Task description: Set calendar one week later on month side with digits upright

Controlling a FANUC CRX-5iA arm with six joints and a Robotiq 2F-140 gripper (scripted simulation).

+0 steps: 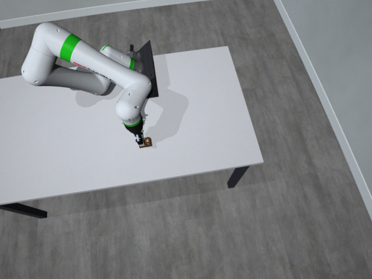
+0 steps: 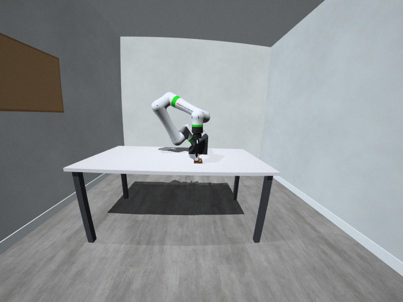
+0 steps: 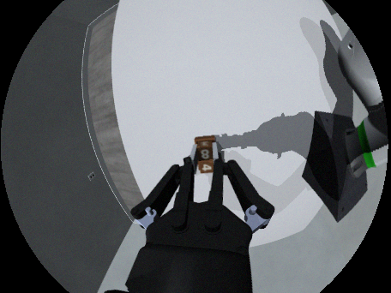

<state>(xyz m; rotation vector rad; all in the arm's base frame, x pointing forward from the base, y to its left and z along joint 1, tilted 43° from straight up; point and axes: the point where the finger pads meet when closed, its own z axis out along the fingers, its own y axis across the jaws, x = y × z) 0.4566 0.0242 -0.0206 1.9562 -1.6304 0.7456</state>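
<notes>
Now: hand 3 cm to the right of the brown cube and 3 cm above it. From my hand the other things lie so: brown wooden tray: 2 cm to the left, 5 cm below.
</notes>
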